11 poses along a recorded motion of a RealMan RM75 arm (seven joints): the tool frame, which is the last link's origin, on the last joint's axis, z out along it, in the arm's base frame.
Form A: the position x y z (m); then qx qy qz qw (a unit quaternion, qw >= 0).
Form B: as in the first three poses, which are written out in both.
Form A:
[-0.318 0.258 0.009 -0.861 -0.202 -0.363 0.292]
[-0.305 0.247 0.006 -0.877 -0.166 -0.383 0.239]
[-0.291 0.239 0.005 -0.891 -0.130 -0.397 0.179]
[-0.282 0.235 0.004 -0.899 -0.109 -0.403 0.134]
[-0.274 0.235 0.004 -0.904 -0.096 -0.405 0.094]
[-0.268 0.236 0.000 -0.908 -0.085 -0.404 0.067]
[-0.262 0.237 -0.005 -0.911 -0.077 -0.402 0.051]
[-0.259 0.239 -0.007 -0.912 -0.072 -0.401 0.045]
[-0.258 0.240 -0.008 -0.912 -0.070 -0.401 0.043]
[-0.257 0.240 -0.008 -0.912 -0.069 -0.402 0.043]
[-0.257 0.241 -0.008 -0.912 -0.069 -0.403 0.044]
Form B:
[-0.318 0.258 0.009 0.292 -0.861 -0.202 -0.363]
[-0.305 0.247 0.006 0.239 -0.877 -0.166 -0.383]
[-0.291 0.239 0.005 0.179 -0.891 -0.130 -0.397]
[-0.282 0.235 0.004 0.134 -0.899 -0.109 -0.403]
[-0.274 0.235 0.004 0.094 -0.904 -0.096 -0.405]
[-0.268 0.236 0.000 0.067 -0.908 -0.085 -0.404]
[-0.262 0.237 -0.005 0.051 -0.911 -0.077 -0.402]
[-0.259 0.239 -0.007 0.045 -0.912 -0.072 -0.401]
[-0.258 0.240 -0.008 0.043 -0.912 -0.070 -0.401]
[-0.257 0.240 -0.008 0.043 -0.912 -0.069 -0.402]
[-0.257 0.241 -0.008 0.044 -0.912 -0.069 -0.403]

